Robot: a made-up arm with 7 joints.
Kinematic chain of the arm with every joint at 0, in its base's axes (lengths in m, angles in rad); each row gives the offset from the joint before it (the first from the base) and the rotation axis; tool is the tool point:
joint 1: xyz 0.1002 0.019 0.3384 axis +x
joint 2: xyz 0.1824 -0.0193 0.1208 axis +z
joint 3: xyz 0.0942 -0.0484 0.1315 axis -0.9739 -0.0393 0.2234
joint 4: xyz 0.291 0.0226 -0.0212 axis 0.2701 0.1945 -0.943
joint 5: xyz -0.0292 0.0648 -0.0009 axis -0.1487 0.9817 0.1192
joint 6: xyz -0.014 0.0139 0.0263 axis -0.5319 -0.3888 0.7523
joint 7: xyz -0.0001 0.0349 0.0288 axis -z
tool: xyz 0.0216 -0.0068 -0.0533
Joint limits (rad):
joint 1: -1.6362..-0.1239
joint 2: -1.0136..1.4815
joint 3: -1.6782..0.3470
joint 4: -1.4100..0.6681
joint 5: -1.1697..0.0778
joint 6: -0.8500..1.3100
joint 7: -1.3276..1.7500
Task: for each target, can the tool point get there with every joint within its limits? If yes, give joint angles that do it. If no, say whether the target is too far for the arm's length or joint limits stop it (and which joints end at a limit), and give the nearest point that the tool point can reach.
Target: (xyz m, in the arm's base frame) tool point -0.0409 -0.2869 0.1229
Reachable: no: joint limits stop it (at a limit: joint 1, joint 2, joint 3, joint 7) | nearest point 0.2261 0.1603 0.0177 | short by 0.531 m
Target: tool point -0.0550 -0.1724 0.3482
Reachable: no: joint limits stop it (at a limit: joint 1, joint 2, joint 3, joint 4, joint 5, joint 7) | nearest point 0.3714 -0.2417 0.5454 | short by 0.475 m
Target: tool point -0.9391 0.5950 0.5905
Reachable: no: too far | nearest point 0.1952 0.4283 0.5074 | short by 1.149 m
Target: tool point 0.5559 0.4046 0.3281
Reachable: yes | joints -0.9556 0.8462 -1.2255 0.0539 -0.1177 -0.3048 1.2712
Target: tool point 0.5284 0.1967 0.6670
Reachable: yes | joints -1.1969 -0.6274 -1.4938 -0.6267 -0.5964 0.9765 -0.0414
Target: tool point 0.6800 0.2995 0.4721
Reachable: yes | joints -0.8840 0.2826 -0.9464 0.3944 -0.5588 0.8327 0.7102
